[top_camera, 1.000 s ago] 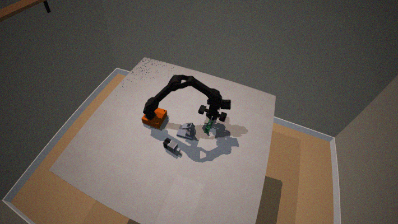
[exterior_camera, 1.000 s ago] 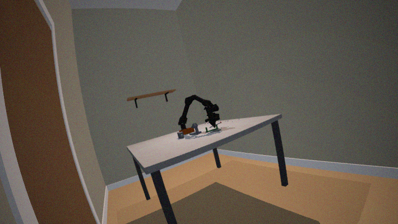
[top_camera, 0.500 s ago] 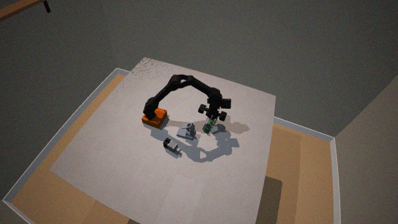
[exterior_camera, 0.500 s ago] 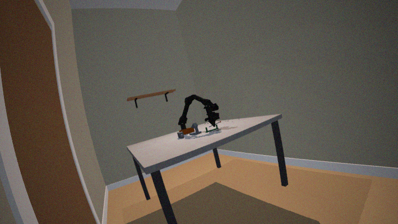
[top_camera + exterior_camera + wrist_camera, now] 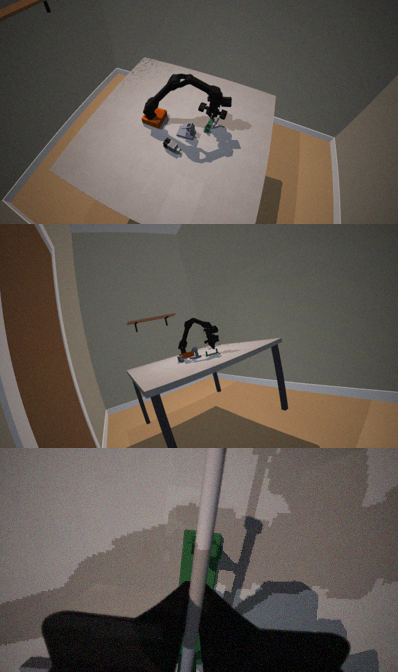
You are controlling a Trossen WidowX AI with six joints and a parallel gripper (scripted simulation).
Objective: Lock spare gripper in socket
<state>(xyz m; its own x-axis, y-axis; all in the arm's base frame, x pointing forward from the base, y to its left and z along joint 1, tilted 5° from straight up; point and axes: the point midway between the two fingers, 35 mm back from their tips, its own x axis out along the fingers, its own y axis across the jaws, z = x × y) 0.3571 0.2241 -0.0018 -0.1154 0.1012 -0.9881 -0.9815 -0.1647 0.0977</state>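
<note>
My gripper tip is now 1 cm short of the green pin rest, 3 cm to the left of it and 2 cm above it. From my gripper tip the other things lie so: spare gripper (10 cm behind, 33 cm to the right, 2 cm below); mount (8 cm behind, 18 cm to the right, 1 cm above).
</note>
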